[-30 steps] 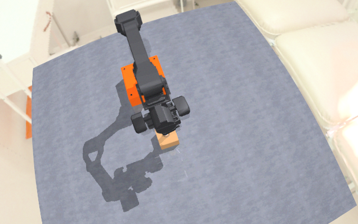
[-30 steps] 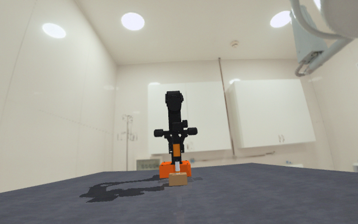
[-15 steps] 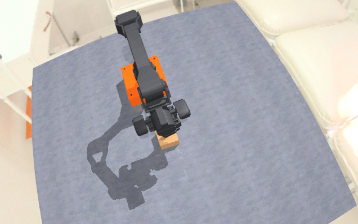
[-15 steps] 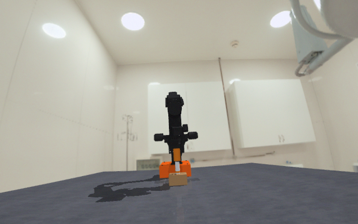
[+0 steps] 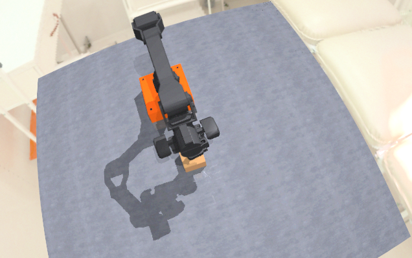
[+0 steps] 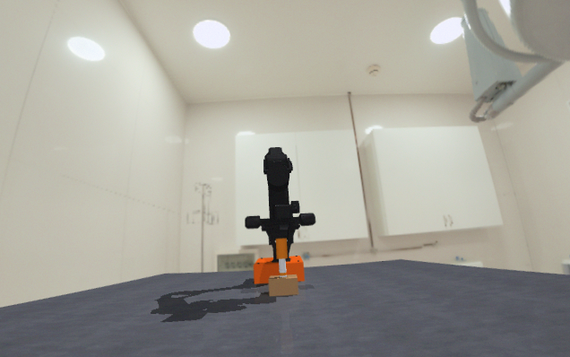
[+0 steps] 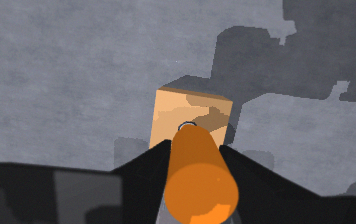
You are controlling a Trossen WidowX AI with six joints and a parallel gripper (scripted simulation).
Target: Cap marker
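Now: gripper tip 10 mm below the orange cap. Also, from my gripper tip: tan holder block (10 mm behind, 80 mm below); white marker (10 mm behind, 30 mm below).
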